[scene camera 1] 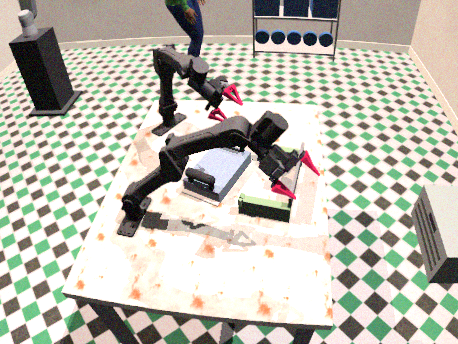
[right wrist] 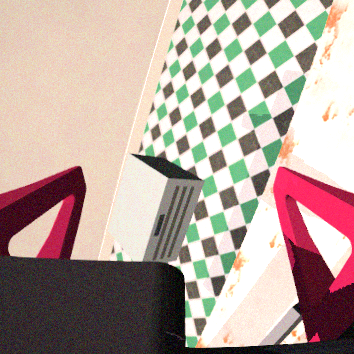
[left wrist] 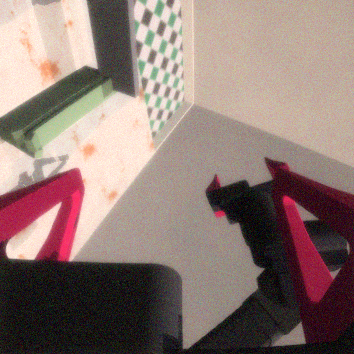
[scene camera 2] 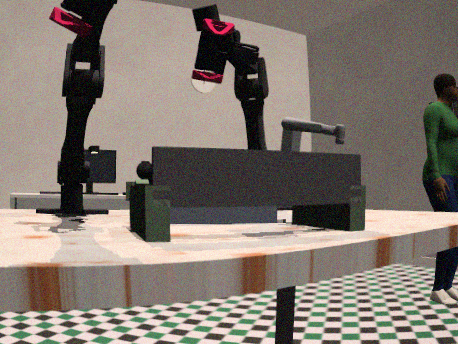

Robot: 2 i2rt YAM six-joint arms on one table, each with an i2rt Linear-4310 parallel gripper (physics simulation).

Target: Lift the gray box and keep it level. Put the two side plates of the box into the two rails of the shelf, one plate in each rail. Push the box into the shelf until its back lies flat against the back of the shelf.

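Seen in the pictures: left gripper, fingertip midpoint: (scene camera 1: 235, 114) (left wrist: 177, 178) (scene camera 2: 213, 56); right gripper, fingertip midpoint: (scene camera 1: 307, 187) (right wrist: 179, 176) (left wrist: 240, 167); left arm's base, link origin: (scene camera 1: 169, 124); right arm's base, link origin: (scene camera 1: 134, 216) (scene camera 2: 72, 213).
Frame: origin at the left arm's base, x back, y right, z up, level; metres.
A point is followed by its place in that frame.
Note:
The gray box (scene camera 1: 221, 168) @[x -0.462, y 0.153, z 0.057 m] lies flat on the table, its dark handle (scene camera 1: 200, 178) @[x -0.471, y 0.285, z 0.112 m] facing the near left. The shelf stands to its right: a dark back plate (scene camera 1: 296, 170) @[x -0.746, y 0.053, z 0.120 m] between two green rails (scene camera 1: 264, 206) @[x -0.720, y 0.230, z 0.066 m] (scene camera 1: 290, 149) @[x -0.641, y -0.091, z 0.073 m]. Scene camera 2 shows the back plate (scene camera 2: 255, 177) @[x -0.755, y 0.058, z 0.083 m] from behind, with the box (scene camera 2: 224, 215) @[x -0.517, y 0.105, z 0.017 m] low beneath it. My right gripper (scene camera 1: 297, 177) is open and empty, hovering over the shelf near the back plate. My left gripper (scene camera 1: 225, 105) is open and empty, up in the air beyond the box's far end. The left wrist view shows one rail (left wrist: 56, 109) @[x -0.689, y 0.214, z 0.054 m] and the right gripper (left wrist: 246, 211).
A person (scene camera 1: 190, 20) walks behind the table. A rack with blue cylinders (scene camera 1: 296, 31) stands at the back right. A dark stand (scene camera 1: 64, 85) is at the far left. A pale cabinet (right wrist: 158, 211) stands on the checkered floor.

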